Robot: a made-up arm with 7 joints.
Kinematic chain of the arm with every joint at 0, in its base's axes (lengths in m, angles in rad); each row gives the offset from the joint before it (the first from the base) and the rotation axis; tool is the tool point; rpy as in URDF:
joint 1: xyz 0 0 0 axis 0.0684 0.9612 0.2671
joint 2: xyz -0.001 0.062 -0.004 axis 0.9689 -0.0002 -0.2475
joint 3: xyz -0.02 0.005 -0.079 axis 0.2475 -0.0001 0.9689
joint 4: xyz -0.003 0 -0.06 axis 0.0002 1 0
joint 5: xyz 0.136 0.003 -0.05 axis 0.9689 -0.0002 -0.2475
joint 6: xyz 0.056 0 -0.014 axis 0.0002 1 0
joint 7: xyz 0.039 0 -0.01 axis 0.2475 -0.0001 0.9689
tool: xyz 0 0 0 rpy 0 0.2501 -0.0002
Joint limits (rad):
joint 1: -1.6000..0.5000
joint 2: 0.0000..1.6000
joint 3: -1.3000..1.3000
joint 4: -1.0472..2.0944
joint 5: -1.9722..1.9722
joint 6: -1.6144..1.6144
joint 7: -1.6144..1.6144
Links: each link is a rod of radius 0.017 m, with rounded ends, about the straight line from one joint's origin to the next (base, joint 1, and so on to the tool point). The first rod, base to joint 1, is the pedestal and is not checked.
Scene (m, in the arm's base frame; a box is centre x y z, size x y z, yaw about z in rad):
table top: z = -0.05
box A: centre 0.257 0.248 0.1 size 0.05 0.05 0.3 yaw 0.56
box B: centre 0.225 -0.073 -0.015 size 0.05 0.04 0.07 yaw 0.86
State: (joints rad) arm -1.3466 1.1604 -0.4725 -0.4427 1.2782 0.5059 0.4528
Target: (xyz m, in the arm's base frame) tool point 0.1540 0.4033 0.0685
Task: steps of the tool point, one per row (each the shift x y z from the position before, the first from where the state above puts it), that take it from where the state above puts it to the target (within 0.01 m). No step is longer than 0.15 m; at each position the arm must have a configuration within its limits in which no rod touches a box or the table.
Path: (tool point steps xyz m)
1: -0.0443 0.0714 0.0750
2: -0.0788 0.0713 0.0355
3: -0.0882 0.0609 -0.0105
4: 0.0968 0.0377 0.0000
5: 0.0742 0.0532 -0.0537
6: 0.0190 0.0598 -0.0829
7: -0.0439 0.0518 -0.0721
8: 0.0084 0.0006 0.0036
9: 0.0047 0.0004 0.0074
10: 0.0004 0.0001 0.0097
11: -0.0039 -0.0004 0.0107

